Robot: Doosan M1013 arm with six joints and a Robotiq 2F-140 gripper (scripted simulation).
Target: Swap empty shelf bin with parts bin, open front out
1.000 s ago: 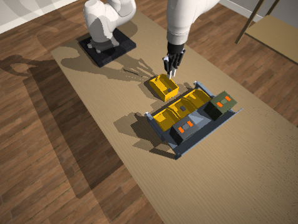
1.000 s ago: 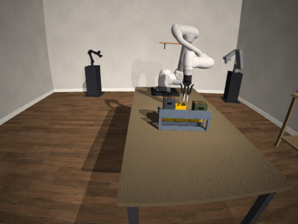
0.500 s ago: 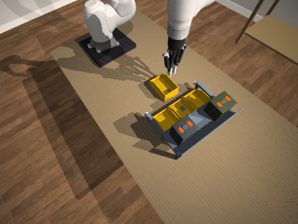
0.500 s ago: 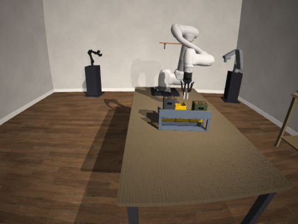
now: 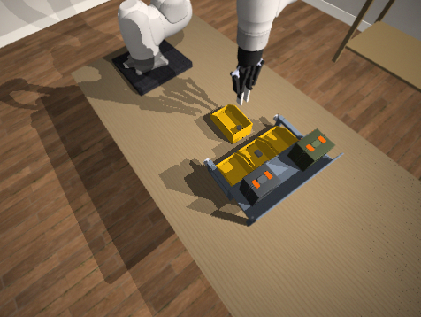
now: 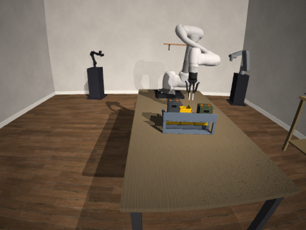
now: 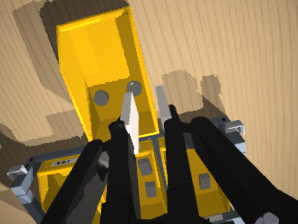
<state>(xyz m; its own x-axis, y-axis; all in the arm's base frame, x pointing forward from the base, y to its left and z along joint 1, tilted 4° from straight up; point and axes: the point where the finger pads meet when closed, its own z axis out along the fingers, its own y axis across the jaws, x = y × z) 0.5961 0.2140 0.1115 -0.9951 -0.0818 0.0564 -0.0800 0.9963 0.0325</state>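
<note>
The shelf lip is 13 cm ahead of my hand, 6 cm to the right of it and 16 cm below it. The rest, counted from my hand: dark grey box: 32 cm ahead, 16 cm to the right, 1 cm below; then green box: 31 cm ahead, 7 cm to the left, 2 cm below.
</note>
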